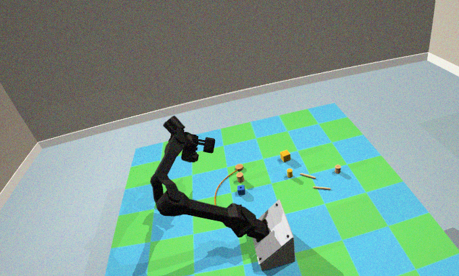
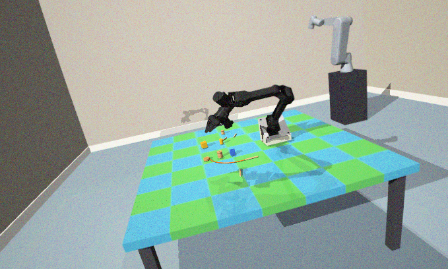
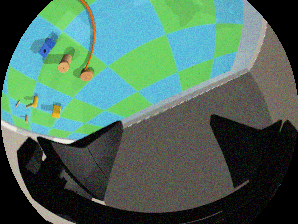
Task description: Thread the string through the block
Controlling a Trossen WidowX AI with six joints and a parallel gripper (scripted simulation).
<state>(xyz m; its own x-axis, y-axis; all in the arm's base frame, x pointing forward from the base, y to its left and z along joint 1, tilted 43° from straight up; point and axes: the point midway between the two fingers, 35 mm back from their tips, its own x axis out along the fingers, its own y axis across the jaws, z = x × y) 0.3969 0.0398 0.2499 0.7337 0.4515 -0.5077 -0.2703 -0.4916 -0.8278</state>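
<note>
Now: gripper tip 210 mm above the blue block, 150 mm to the left of it and 130 mm past it. The rest, counted from my gripper tip: thin wooden stick 220 mm below, 210 mm behind, 30 mm to the right; brown cylinder 200 mm below, 160 mm to the right, 60 mm behind; round wooden button 210 mm below, 160 mm to the right, 30 mm ahead.
</note>
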